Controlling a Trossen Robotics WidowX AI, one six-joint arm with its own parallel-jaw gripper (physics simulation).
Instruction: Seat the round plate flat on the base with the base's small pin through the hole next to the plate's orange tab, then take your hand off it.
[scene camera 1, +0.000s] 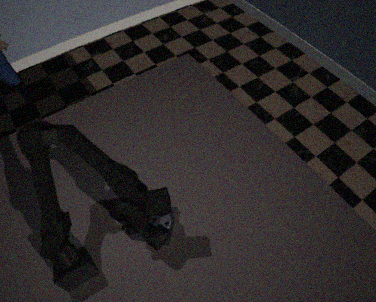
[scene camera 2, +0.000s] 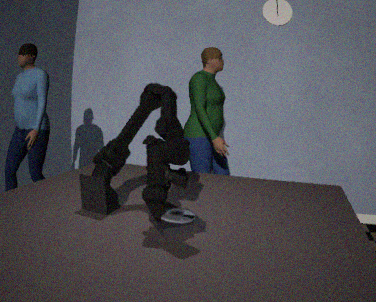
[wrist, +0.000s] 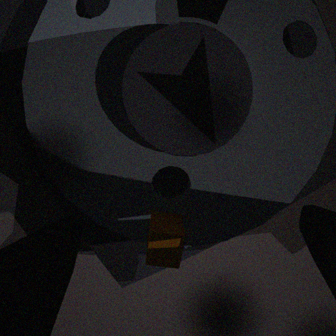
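Where they show: gripper, fingertip midpoint: (scene camera 1: 144, 233) (scene camera 2: 158, 215); arm's base at its link origin: (scene camera 1: 69, 264) (scene camera 2: 98, 183).
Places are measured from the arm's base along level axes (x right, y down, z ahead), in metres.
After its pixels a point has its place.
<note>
The round grey plate (scene camera 1: 165, 221) @(x -0.008, y 0.053, z 0.300 m) (scene camera 2: 178, 216) @(x -0.015, y 0.050, z 0.284 m) (wrist: 280, 110) lies over the dark base (scene camera 2: 198, 226) @(x -0.020, y 0.071, z 0.343 m) (wrist: 120, 267). In the wrist view it is large, with round holes, a dark slot at the top and a wide centre opening showing a round part with a dark star shape. The orange tab (wrist: 165, 250) is below the hole nearest it. That hole is dark; I cannot make out the pin, or whether the plate is fully flat. My gripper (wrist: 192, 222) is open and empty, low over the plate's tab side, its fingers on either side of the tab. The arm partly hides the plate in scene camera 1.
The brown table (scene camera 1: 225, 175) @(x -0.071, y 0.086, z 0.567 m) (scene camera 2: 280, 240) @(x -0.050, y 0.086, z 0.573 m) carries the arm and its mount (scene camera 1: 77, 272) @(x 0.035, y -0.012, z 0.016 m) (scene camera 2: 97, 192) @(x 0.034, y 0.015, z 0.027 m). The arm's shadows fall across the table. Two people (scene camera 2: 31, 100) (scene camera 2: 206, 110) stand behind the table. A checkered floor (scene camera 1: 295, 95) lies past its edges.
</note>
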